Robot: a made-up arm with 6 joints.
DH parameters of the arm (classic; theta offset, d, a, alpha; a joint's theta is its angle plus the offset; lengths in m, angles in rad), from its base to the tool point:
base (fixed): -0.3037 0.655 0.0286 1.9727
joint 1: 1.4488 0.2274 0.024 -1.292
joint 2: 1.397 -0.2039 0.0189 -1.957
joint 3: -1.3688 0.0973 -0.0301 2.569
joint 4: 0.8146 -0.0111 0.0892 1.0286
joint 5: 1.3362 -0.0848 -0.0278 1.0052
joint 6: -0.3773 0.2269 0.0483 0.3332
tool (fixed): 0.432 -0.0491 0 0
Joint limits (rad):
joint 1: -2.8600..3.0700
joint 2: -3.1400..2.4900
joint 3: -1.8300..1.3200
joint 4: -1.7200..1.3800
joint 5: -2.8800..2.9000
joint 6: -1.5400..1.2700
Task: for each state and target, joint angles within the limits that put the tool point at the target. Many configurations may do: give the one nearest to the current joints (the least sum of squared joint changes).
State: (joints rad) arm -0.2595 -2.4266 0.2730 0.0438 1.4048 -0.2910
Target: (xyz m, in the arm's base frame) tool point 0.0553 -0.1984 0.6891
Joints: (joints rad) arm -0.2367 -2.5582 0.6335 -0.5457 1.3349 -0.1169
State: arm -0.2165 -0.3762 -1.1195 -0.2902 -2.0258 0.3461
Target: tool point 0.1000 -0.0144 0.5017
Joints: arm -0.2313 -0.3058 -1.0900 -0.2370 -1.9667 0.2749
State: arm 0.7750 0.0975 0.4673 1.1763 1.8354 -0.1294
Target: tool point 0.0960 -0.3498 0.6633
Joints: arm 0.7850 0.0300 0.8740 1.0847 1.9957 0.0571
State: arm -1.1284 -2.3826 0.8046 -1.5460 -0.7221 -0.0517
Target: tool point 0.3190 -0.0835 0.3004
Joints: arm -0.9567 -2.1719 1.1218 -1.7200 -1.0832 -0.3776
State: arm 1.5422 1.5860 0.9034 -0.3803 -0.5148 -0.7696
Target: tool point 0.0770 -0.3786 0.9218
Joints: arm 1.8879 1.3729 1.1667 -0.6877 -0.6849 -0.7787
